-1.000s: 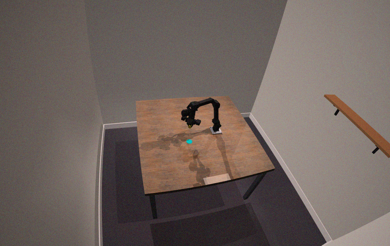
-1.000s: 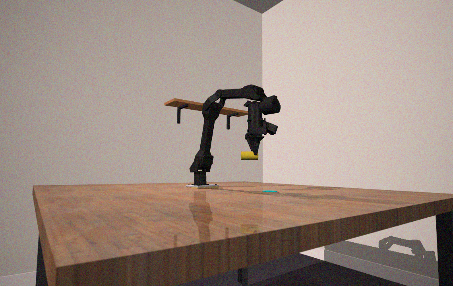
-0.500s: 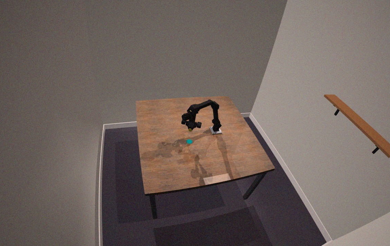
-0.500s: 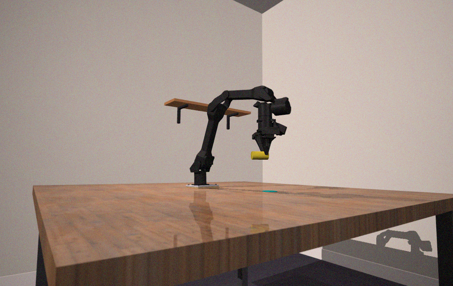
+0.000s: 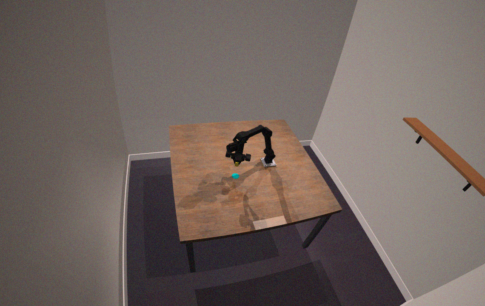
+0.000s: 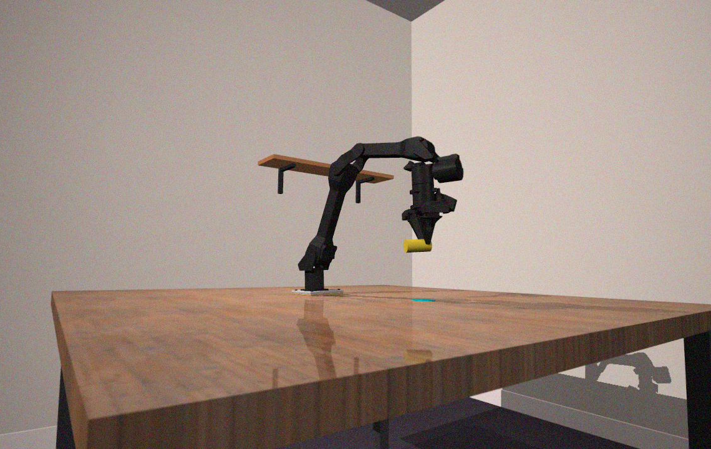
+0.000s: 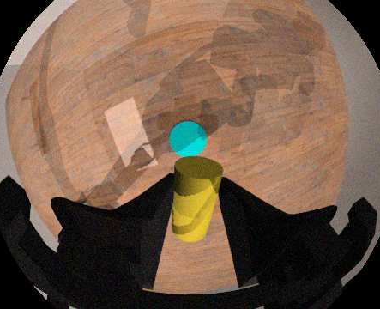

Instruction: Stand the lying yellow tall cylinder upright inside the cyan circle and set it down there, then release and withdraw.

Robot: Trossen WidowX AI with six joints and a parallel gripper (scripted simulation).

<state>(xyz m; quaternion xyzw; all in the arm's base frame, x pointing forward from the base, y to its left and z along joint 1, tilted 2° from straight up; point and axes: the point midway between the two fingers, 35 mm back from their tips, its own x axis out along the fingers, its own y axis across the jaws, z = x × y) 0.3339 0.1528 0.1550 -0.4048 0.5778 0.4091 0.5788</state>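
The cyan circle is 14 cm below my gripper tip. Also, from my gripper tip: yellow tall cylinder: 2 cm to the right, 1 cm behind.
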